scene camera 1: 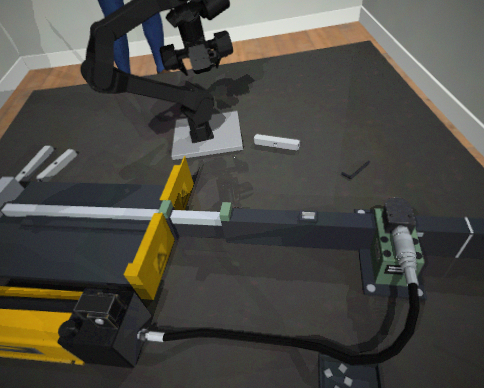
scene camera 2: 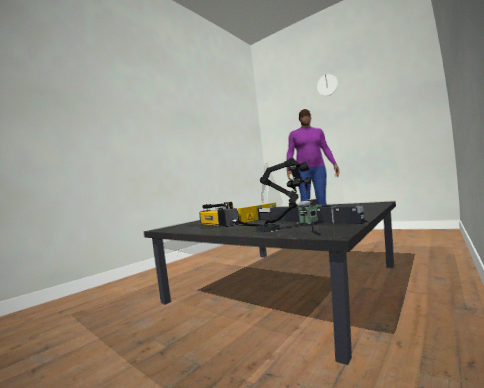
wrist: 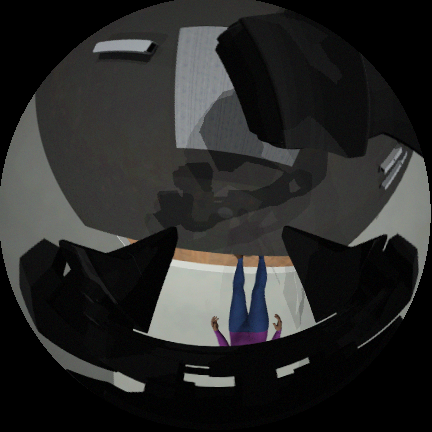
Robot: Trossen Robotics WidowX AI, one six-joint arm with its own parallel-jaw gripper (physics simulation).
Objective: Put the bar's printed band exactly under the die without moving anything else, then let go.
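Frame: origin at the arm's base, x left, y back, z up, level; metres.
Where they show: gripper, fingertip midpoint: (scene camera 2: 301,191) (wrist: 231,232); arm's base, link origin: (scene camera 1: 201,135) (wrist: 264,84).
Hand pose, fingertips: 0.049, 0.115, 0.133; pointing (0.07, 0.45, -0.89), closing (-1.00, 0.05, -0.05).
Each offset is from my fingertips to the top centre of the thing, as dx, dy, dz. "spot": to the spot under its first point.
A long pale bar (scene camera 1: 90,211) lies along the dark rail (scene camera 1: 290,235), passing between two yellow plates (scene camera 1: 177,185) (scene camera 1: 150,260). Its right end is by a small green block {spot: -0.048, -0.502, -0.049} (scene camera 1: 226,211). A short pale bar {+0.142, -0.233, -0.122} (scene camera 1: 276,142) (wrist: 122,46) with a small dark mark lies on the table right of the arm's base plate (scene camera 1: 230,135) (wrist: 192,90). Two more pale bars lie at the far left in scene camera 1. I cannot tell a printed band or the die for certain. My gripper (scene camera 1: 200,70) (wrist: 231,232) is open and empty, high above the table behind the base plate, away from the bars.
A green unit {spot: +0.200, -0.698, -0.107} (scene camera 1: 395,277) (scene camera 2: 308,216) stands across the rail at the right. A black cable {spot: +0.007, -0.750, -0.120} (scene camera 1: 300,343) runs from it to a black box {spot: -0.271, -0.672, -0.044} (scene camera 1: 107,330). A dark angled tool {+0.291, -0.397, -0.136} (scene camera 1: 356,170) lies behind the rail. A tray {spot: +0.085, -0.820, -0.140} (scene camera 1: 367,380) holds small pale pieces at the front.
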